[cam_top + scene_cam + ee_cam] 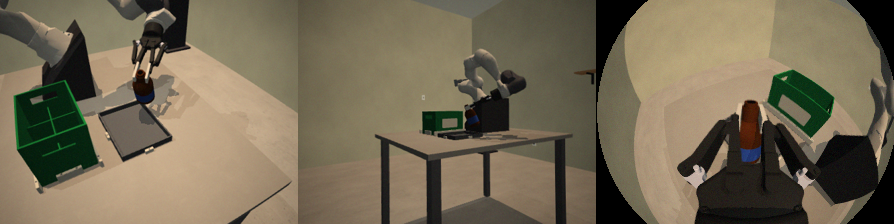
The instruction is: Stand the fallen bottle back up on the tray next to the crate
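Now: hand 6 cm above the bottle. Round my hand: green crate 33 cm to the right, 12 cm below; then dark tray 3 cm ahead, 6 cm to the right, 19 cm below.
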